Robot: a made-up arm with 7 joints.
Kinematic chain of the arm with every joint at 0, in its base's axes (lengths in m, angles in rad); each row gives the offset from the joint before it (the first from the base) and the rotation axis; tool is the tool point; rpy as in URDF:
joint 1: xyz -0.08 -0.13 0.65 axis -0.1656 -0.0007 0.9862
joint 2: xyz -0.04 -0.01 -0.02 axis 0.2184 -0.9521 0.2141
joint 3: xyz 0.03 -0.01 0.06 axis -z
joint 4: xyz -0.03 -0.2 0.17 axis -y
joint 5: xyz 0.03 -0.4 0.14 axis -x
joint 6: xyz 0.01 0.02 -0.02 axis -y
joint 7: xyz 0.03 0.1 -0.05 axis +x
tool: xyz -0.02 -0.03 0 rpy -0.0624 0.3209 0.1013
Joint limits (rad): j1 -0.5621..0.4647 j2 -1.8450..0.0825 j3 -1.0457..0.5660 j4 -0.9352..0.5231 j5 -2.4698..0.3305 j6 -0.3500..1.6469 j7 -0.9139..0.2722
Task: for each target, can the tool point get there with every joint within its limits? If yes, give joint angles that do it. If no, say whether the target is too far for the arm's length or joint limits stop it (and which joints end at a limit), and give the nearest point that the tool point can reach.
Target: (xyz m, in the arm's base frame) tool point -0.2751 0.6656 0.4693
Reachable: no: joint limits stop it (at a limit: joint 1, joint 3, joint 4, joint 7) | nearest point 0.4742 -0.0054 0.7799 | short by 1.053 m
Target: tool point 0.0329 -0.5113 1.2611
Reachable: yes | joints 0.1265 -0.7945 0.4151 0.3328 -1.8841 0.0925 -0.3400
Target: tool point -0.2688 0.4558 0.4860
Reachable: no: joint limits stop it (at a limit: joint 1, joint 3, joint 4, joint 7) | nearest point 0.4703 -0.0241 0.7532 | short by 0.921 m
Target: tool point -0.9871 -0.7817 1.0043
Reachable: no: too far | nearest point -0.6882 -0.5646 0.9913 | short by 0.370 m
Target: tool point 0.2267 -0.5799 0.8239
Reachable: yes | joints 0.2044 -0.9443 -0.0928 -0.7853 -0.1186 0.0225 -0.3478
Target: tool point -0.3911 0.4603 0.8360
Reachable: no: joint limits stop it (at a limit: joint 1, joint 2, joint 3, joint 4, joint 6, joint 7) | nearest point -0.6065 -0.2998 0.9618 | short by 0.800 m
